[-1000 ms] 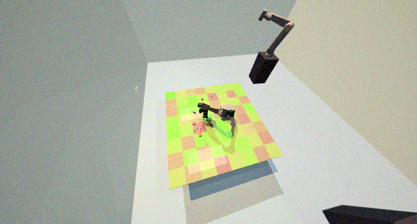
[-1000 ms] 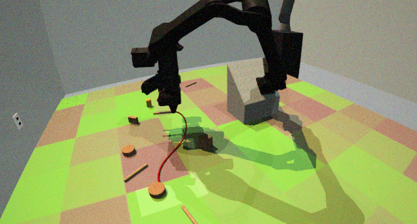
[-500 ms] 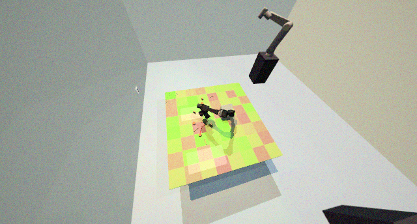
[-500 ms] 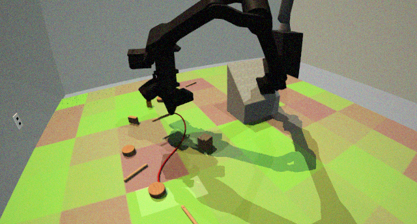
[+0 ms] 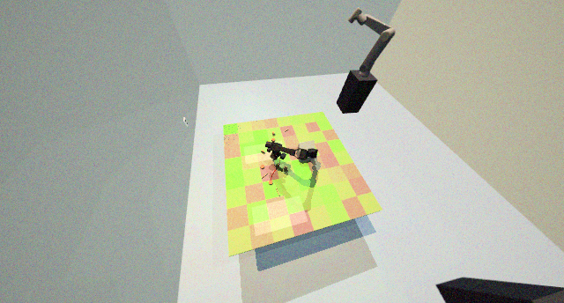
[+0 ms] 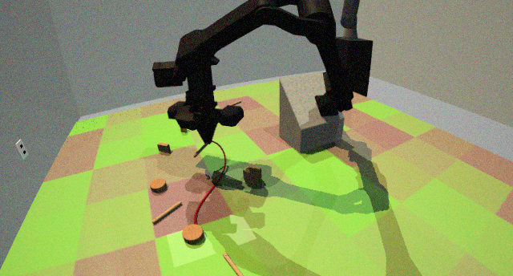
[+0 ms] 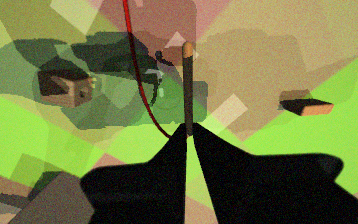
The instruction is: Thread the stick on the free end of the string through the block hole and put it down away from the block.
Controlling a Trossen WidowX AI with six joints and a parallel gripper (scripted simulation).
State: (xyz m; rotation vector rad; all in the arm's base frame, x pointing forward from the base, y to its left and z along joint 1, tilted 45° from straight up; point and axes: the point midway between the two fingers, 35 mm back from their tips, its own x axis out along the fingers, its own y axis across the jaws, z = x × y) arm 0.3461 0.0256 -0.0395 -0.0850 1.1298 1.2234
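My gripper tip is now 1 cm to the right of the thin wooden stick and 1 cm short of it. The rest, counted from my gripper tip: round wooden button (23 cm to the left, 8 cm ahead, 5 cm below); small block (12 cm to the right, 12 cm ahead, 5 cm below).
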